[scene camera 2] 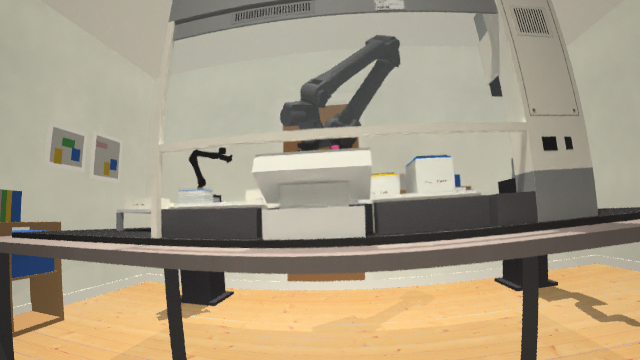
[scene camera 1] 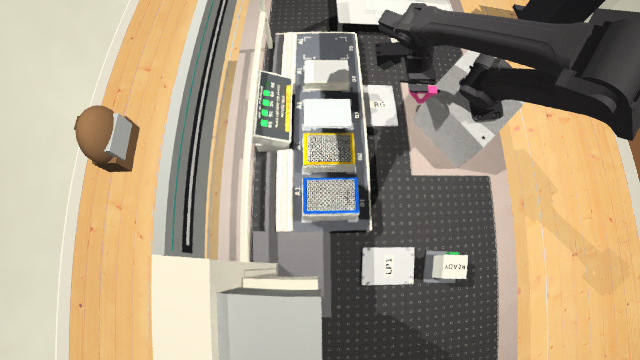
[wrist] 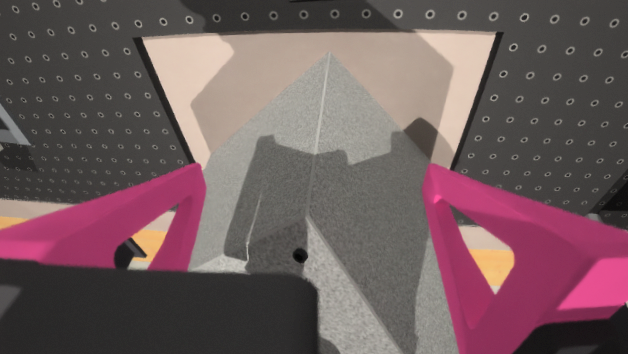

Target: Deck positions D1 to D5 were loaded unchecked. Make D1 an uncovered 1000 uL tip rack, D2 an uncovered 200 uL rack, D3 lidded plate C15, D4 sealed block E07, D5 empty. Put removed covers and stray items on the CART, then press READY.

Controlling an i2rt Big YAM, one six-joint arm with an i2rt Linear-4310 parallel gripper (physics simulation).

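Frame: origin at the arm's base, x left, y back, z up, level; millimetres.
Seen in the pictures: gripper, fingertip midpoint: [scene camera 1: 418, 88] [wrist: 314, 176]; arm's base, link origin: [scene camera 1: 483, 96].
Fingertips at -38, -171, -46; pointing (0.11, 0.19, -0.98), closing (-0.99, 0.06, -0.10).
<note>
Pixels of each thing's top centre, then the offset from my fingertips to it, as dx, dy, dz. "pt": a spot on its surface instead.
- blue-rimmed tip rack, top centre: [scene camera 1: 331, 194] [scene camera 2: 426, 159] +277, -232, -18
- yellow-rimmed rack, top centre: [scene camera 2: 375, 176] [scene camera 1: 329, 147] +153, -234, -51
- white ribbed plate, top centre: [scene camera 1: 327, 112] +29, -235, -99
- pale block, top centre: [scene camera 2: 270, 191] [scene camera 1: 326, 70] -95, -236, -74
- READY button, top centre: [scene camera 1: 455, 266] +456, +82, -68
- white cart, surface spot: [scene camera 1: 357, 17] pt -368, -124, -112
- RG pad, top centre: [scene camera 1: 379, 103] -35, -74, -160
- LP1 pad, top centre: [scene camera 1: 389, 266] +442, -74, -152
- status screen, surface spot: [scene camera 1: 272, 102] pt +26, -379, -44
A blue-rimmed tip rack [scene camera 1: 330, 195] [scene camera 2: 431, 176] stands uncovered at D1, its holes showing. A yellow-rimmed rack [scene camera 1: 329, 149] [scene camera 2: 385, 185] stands uncovered at D2. A white ribbed plate [scene camera 1: 327, 113] lies at D3; its label and lid cannot be read. A pale block [scene camera 1: 326, 72] sits at D4, partly shadowed. D5 [scene camera 1: 325, 47] holds no item. The READY button [scene camera 1: 443, 266] is at the front right, beyond LP1. My gripper [scene camera 1: 424, 93] [wrist: 314, 176] is open and empty, above the grey angular base, well away from the deck and the button. The white cart [scene camera 1: 357, 17] shows partly at the top edge.
The grey base block [scene camera 1: 440, 117] [wrist: 280, 130] lies below the fingers. The RG pad [scene camera 1: 381, 114] and LP1 pad [scene camera 1: 375, 267] lie beside the deck. A status screen [scene camera 1: 272, 102] with green marks stands behind it. My arm [scene camera 1: 500, 30] [scene camera 2: 345, 75] reaches over the upper right.
</note>
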